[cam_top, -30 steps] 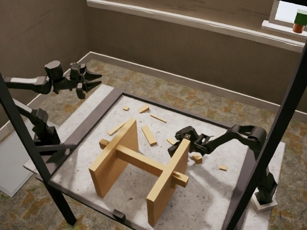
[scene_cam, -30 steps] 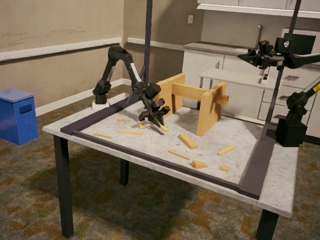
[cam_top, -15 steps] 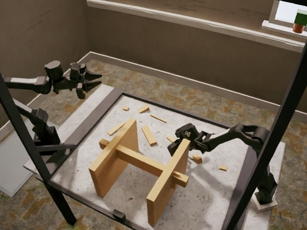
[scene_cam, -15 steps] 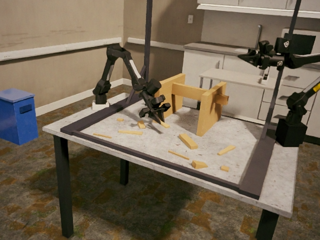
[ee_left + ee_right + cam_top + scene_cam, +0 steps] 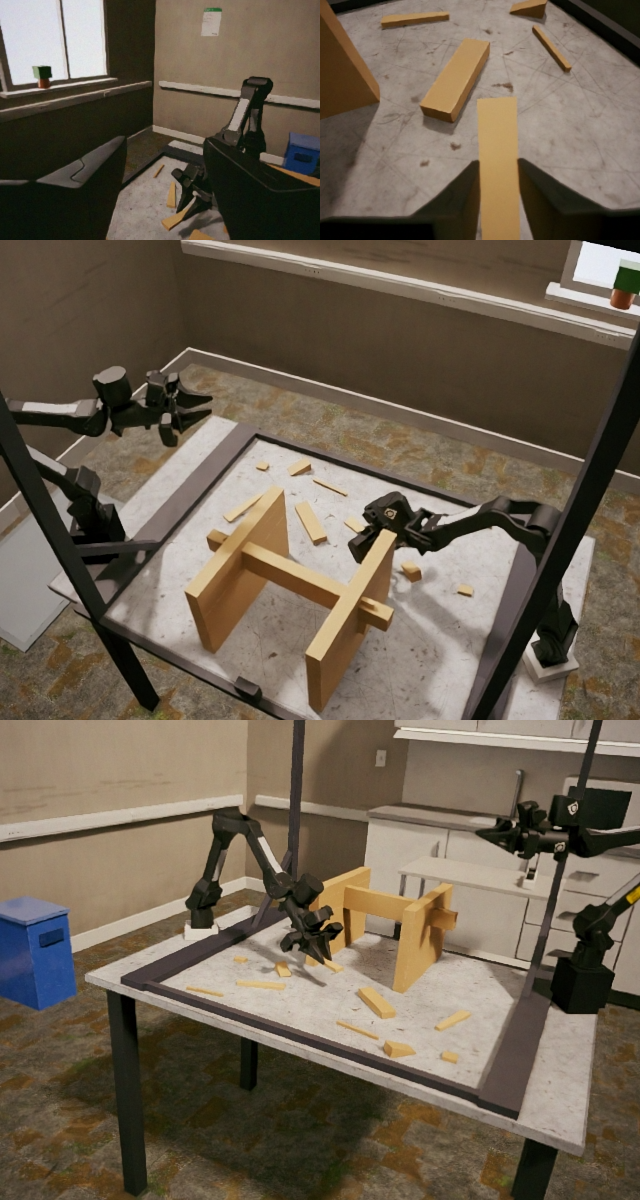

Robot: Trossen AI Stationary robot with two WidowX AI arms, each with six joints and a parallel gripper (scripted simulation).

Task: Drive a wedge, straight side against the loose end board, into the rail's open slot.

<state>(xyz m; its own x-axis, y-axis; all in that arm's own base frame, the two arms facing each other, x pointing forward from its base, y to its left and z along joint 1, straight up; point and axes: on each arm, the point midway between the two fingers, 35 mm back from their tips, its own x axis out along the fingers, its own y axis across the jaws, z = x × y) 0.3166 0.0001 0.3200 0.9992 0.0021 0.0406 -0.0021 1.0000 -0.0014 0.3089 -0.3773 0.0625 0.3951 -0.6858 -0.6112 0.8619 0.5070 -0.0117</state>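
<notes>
Right now my right hand is 20 mm past the small block, 120 mm to the left of it and 80 mm above it. The rest, counted from my right hand: thin strip 200 mm ahead, 160 mm to the left, 90 mm below; then flat block 60 mm ahead, 170 mm to the left, 80 mm below; then rail 230 mm behind, 110 mm to the left, 80 mm above.
</notes>
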